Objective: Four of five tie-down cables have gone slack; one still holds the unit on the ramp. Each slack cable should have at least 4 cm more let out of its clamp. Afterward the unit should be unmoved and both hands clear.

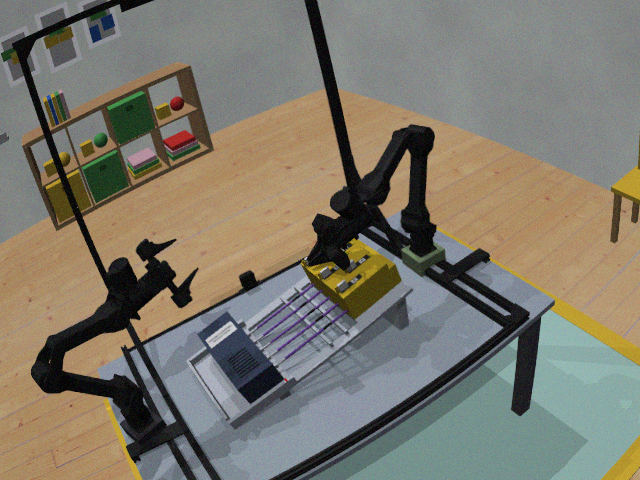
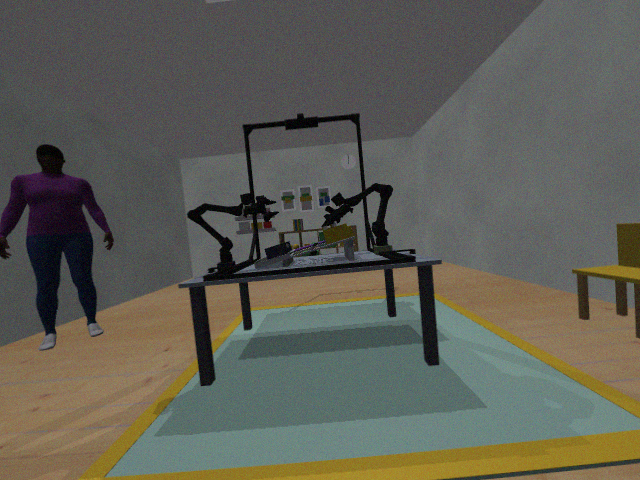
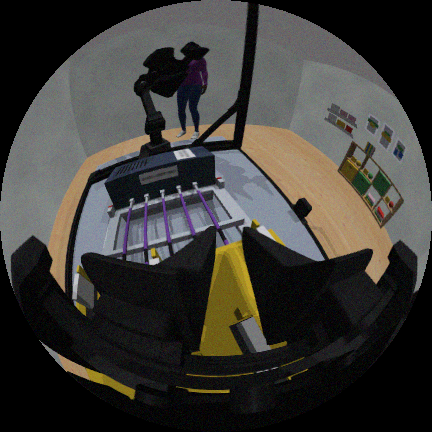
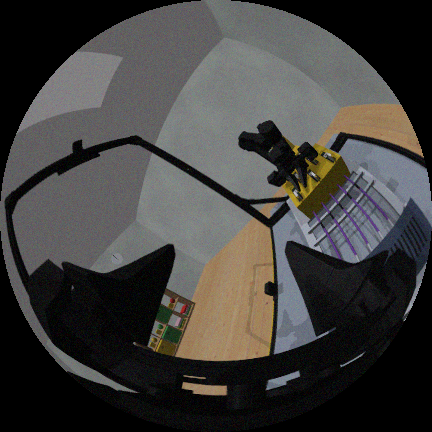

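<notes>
A dark blue unit (image 1: 239, 354) (image 3: 160, 177) (image 2: 277, 250) (image 4: 414, 233) sits at the low end of a grey ramp (image 1: 209, 381). Several purple cables (image 1: 294, 319) (image 3: 165, 217) (image 4: 346, 217) run from it up to a yellow clamp block (image 1: 370, 281) (image 3: 225, 298) (image 2: 339, 233) (image 4: 322, 185) with grey levers (image 3: 250, 334). My left gripper (image 1: 325, 262) (image 3: 228, 232) (image 2: 328, 220) (image 4: 302, 188) is shut and empty, its tips down on the block's far-left corner by the outermost cable. My right gripper (image 1: 185, 257) (image 4: 231, 249) (image 2: 270, 207) is open and empty, high beyond the table's left edge.
A black gantry post (image 1: 332, 95) rises behind the clamp block. A small black knob (image 1: 248, 279) sits at the table's far edge. A wooden shelf (image 1: 151, 78) stands by the wall. A person (image 2: 90, 248) (image 3: 193, 92) stands off beyond the table's left end.
</notes>
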